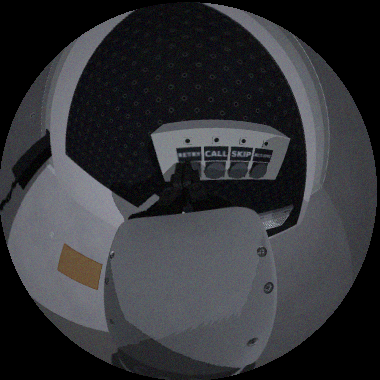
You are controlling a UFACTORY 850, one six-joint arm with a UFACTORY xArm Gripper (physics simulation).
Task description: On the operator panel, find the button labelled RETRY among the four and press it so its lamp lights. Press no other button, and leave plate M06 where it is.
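Observation:
The operator panel (pixel 165 150) is a pale, sloped box with four labels, four dark round buttons and a row of small dark lamps. The RETRY label (pixel 188 154) is at the left end and looks blurred. The lamp above it (pixel 187 141) is dark. The CALL button (pixel 215 170), SKIP button (pixel 237 170) and RESUME button (pixel 258 170) are to its right. My gripper (pixel 185 171) is shut and empty, its dark fingertips over the RETRY button's place below the label. They hide that button; contact cannot be told. No plate marked M06 can be read.
The panel stands on a dark surface (pixel 187 75) dotted with small holes. A pale, finely patterned object (pixel 276 218) lies at the right, partly hidden by the arm's grey housing (pixel 185 265). An orange rectangle (pixel 80 266) is at the lower left, and a dark block (pixel 32 156) at the far left.

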